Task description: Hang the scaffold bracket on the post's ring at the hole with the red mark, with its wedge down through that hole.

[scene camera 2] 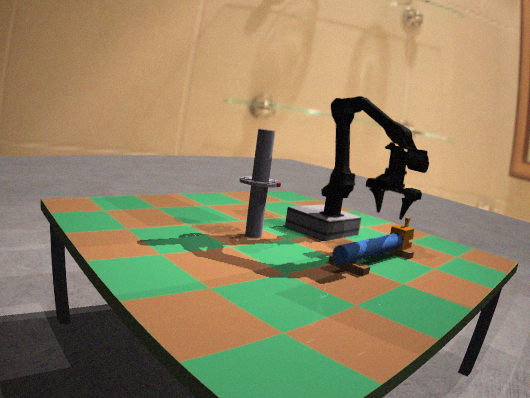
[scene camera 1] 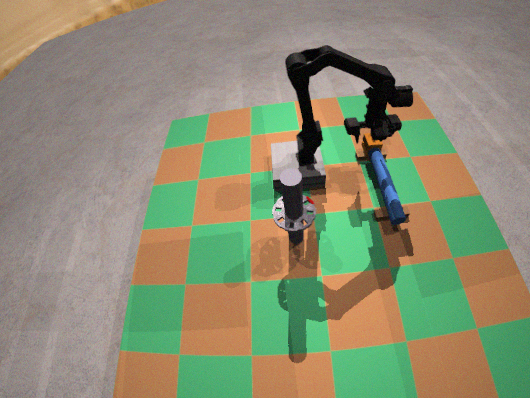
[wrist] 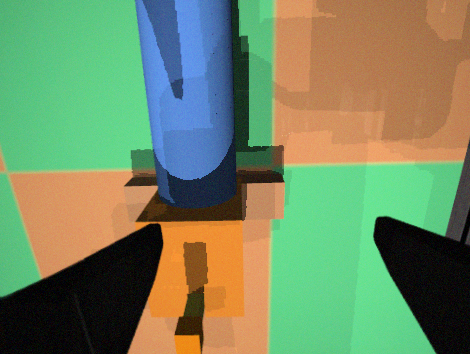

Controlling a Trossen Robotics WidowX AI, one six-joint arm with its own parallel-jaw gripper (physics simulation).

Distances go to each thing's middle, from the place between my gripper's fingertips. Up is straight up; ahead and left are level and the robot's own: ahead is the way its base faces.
Labels:
I see the scaffold bracket point(scene camera 2: 399, 237) 11 cm ahead of my hand, 2 cm to the left of it and 5 cm below it. Also, from my hand: grey post point(scene camera 2: 265, 139): 23 cm ahead, 34 cm to the right, 4 cm above.

